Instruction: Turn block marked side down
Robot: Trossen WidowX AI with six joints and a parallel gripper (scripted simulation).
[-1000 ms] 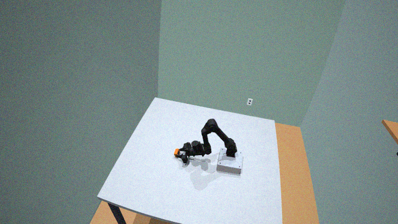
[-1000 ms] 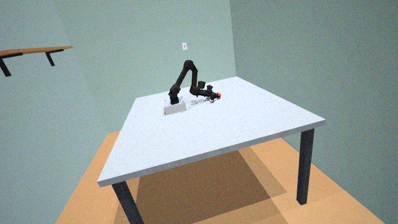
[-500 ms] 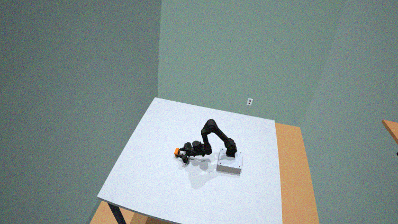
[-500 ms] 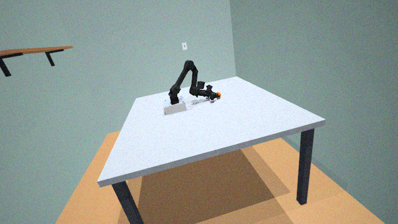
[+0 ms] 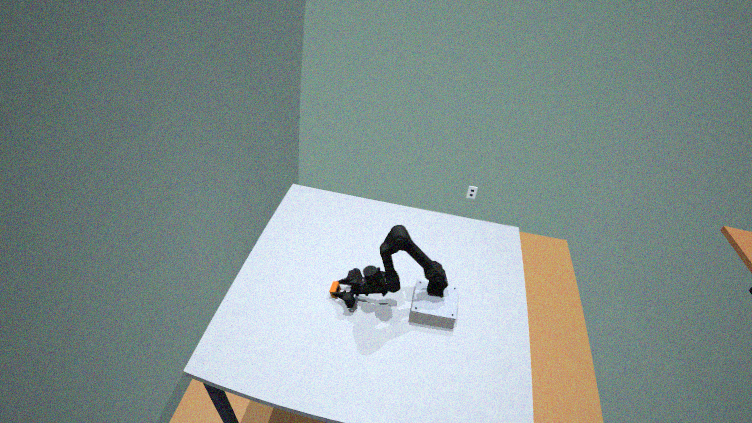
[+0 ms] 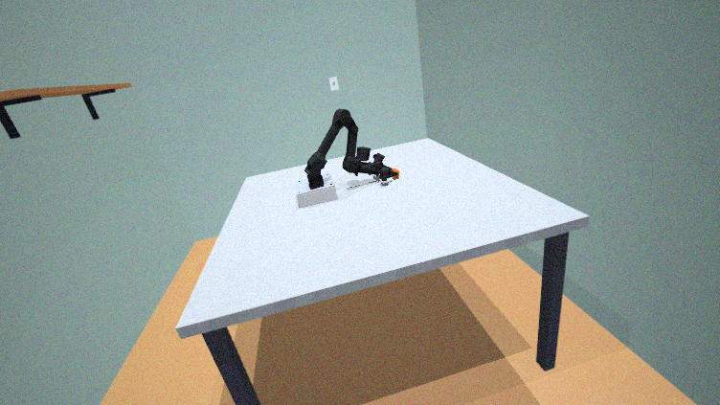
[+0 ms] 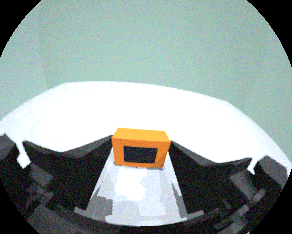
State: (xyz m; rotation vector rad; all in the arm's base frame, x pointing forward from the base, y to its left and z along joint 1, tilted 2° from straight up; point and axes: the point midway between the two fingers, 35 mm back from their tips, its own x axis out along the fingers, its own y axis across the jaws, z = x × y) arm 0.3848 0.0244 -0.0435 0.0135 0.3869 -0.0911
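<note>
My gripper tip is now 1 cm past the block and 1 cm above it.
</note>
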